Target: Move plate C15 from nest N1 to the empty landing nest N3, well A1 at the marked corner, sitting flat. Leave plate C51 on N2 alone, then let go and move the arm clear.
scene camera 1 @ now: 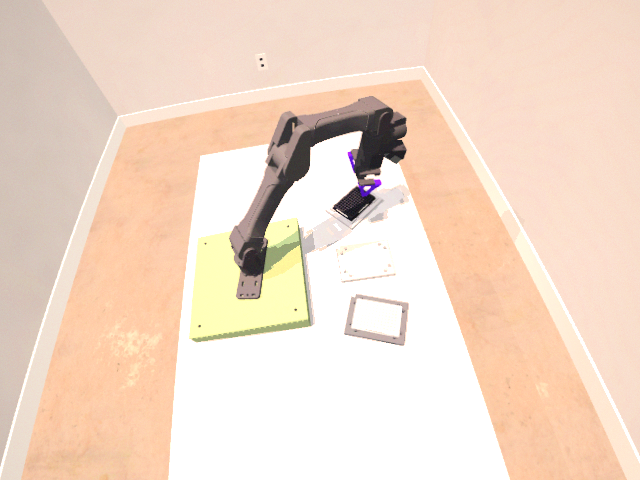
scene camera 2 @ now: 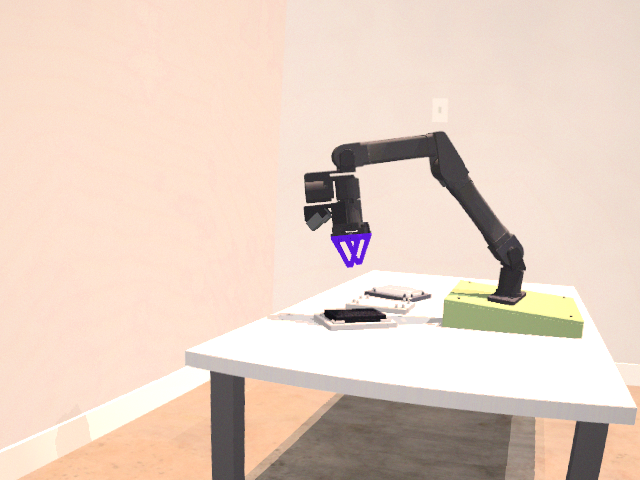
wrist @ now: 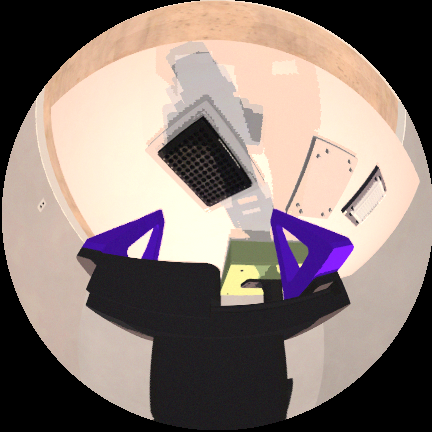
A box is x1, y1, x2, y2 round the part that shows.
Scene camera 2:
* my gripper: [330, 199, 371, 267]
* black perforated plate: [323, 308, 386, 322]
